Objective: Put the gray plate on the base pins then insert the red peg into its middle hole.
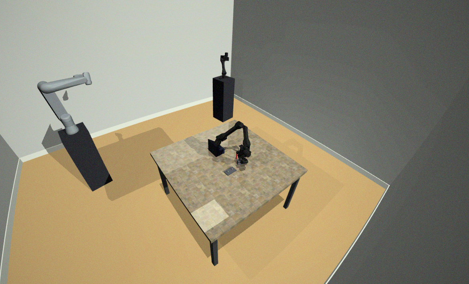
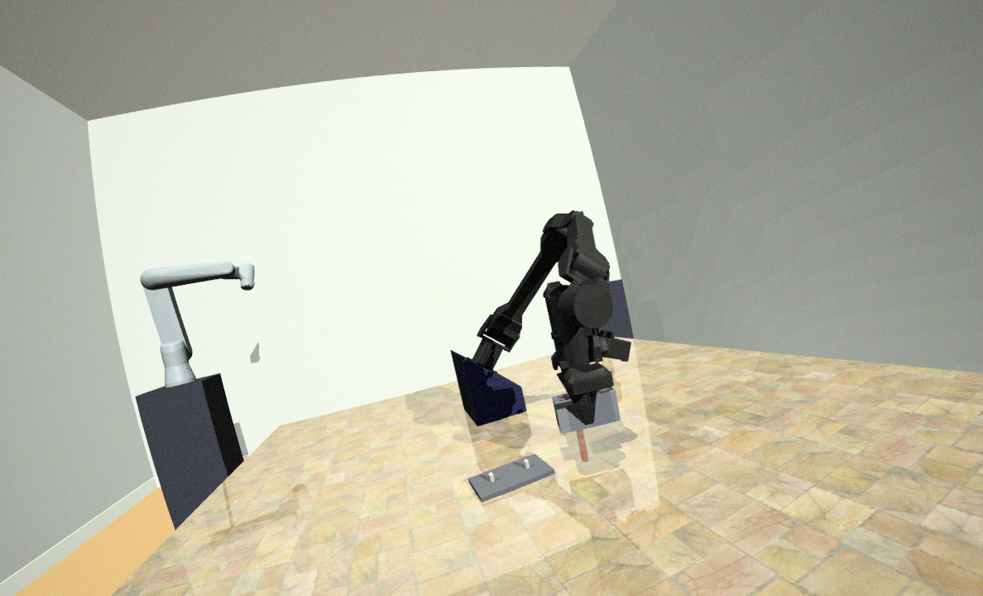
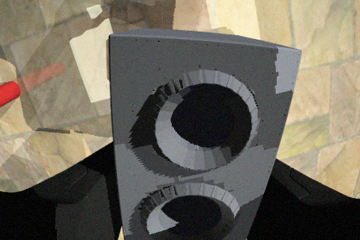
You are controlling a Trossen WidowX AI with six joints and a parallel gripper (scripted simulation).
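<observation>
The base is 140 mm to the right of my gripper tip, 50 mm below it and 30 mm behind it. From my gripper tip the other things lie so: red peg 120 mm behind, 60 mm to the left, 20 mm below; gray plate 30 mm above.
</observation>
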